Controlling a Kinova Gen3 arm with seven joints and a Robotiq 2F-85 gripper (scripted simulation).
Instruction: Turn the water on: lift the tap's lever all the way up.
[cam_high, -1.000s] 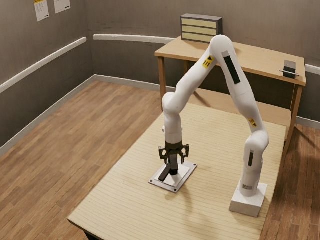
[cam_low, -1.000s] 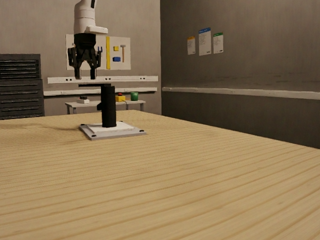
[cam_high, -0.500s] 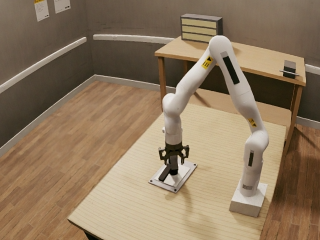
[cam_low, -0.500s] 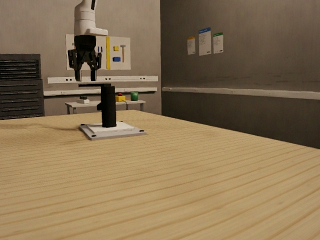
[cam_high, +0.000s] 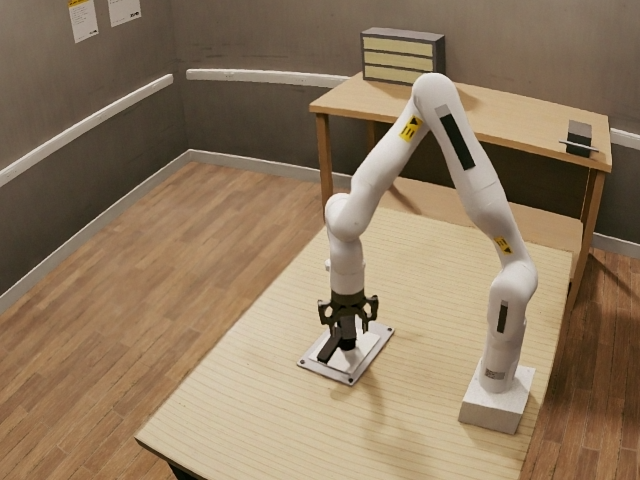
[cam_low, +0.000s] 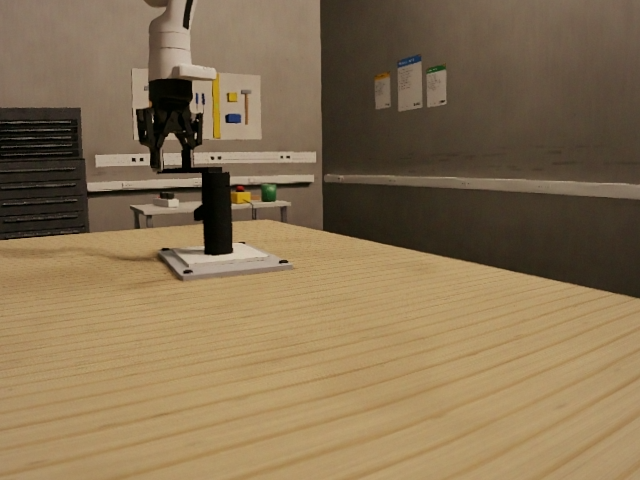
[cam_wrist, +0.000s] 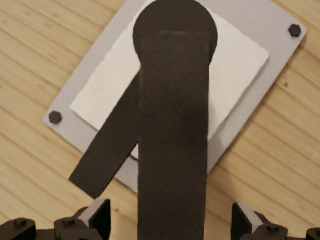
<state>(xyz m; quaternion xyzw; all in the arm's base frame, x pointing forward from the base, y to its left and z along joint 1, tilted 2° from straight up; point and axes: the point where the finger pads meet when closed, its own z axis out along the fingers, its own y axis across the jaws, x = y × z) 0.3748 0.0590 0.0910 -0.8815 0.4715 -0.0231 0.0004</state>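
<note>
Right now my hand is 3 cm to the left of the flat lever, 2 cm short of it and 1 cm above it. The rest, counted from my hand: tap: 7 cm below, 6 cm to the right, 4 cm ahead.
</note>
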